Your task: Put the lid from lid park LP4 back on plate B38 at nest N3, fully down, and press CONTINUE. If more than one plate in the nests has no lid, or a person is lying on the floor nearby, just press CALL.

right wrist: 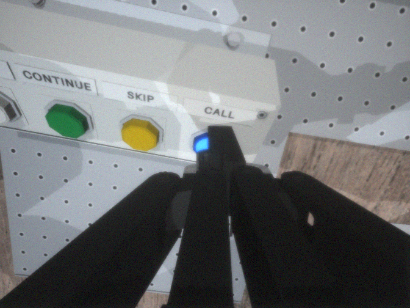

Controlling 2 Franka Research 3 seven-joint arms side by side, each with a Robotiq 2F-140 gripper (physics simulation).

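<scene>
A pale button box shows in the right wrist view, with a green button point(67, 121) under the label CONTINUE, a yellow button point(140, 134) under SKIP, and a blue button point(201, 143) under CALL. The blue button is bright and partly hidden by the fingertips. My right gripper point(219, 145) is shut and empty, its fingertips right at the blue button; whether they touch it I cannot tell. The lid, the plate B38, nest N3 and lid park LP4 do not show in this view. My left gripper does not show.
Part of a grey-white button point(6, 109) shows at the left end of the box. A perforated metal plate point(45, 200) lies around the box. A brown wood-grained surface point(345, 175) shows at the right. A screw or knob point(233, 40) stands behind the box.
</scene>
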